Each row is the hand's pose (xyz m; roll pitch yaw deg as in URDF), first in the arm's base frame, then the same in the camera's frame.
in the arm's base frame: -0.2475 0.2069 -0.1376 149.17 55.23 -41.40
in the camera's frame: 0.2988 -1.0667 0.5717 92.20 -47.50 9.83
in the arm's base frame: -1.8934 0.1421 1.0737 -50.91 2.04 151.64
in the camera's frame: -1.2473 -2.2089 -0.1250 69.28 34.20 -91.69
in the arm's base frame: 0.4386 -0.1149 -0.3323 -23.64 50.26 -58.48
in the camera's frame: 0.5286 -0.4954 1.0544 -62.64 -58.47 4.44
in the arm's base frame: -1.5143 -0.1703 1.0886 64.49 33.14 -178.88
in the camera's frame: -1.2826 -1.8556 0.2147 179.01 -5.20 -77.59
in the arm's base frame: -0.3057 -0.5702 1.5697 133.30 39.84 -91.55
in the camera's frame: -1.5101 -0.5669 0.5882 168.57 -70.57 -50.41
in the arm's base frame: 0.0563 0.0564 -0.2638 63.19 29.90 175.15
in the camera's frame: 0.4313 -0.8275 0.8085 -179.14 0.79 -78.26
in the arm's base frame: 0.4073 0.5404 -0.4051 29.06 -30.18 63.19
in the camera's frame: 0.8627 -0.5317 0.4862 -58.36 56.11 88.36
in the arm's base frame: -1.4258 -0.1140 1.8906 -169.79 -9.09 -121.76
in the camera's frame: -1.9176 -1.5004 -0.1385 -40.92 -37.48 -144.70
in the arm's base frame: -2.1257 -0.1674 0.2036 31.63 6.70 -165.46
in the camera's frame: -0.7050 -2.7293 0.4597 144.45 -6.32 -106.94
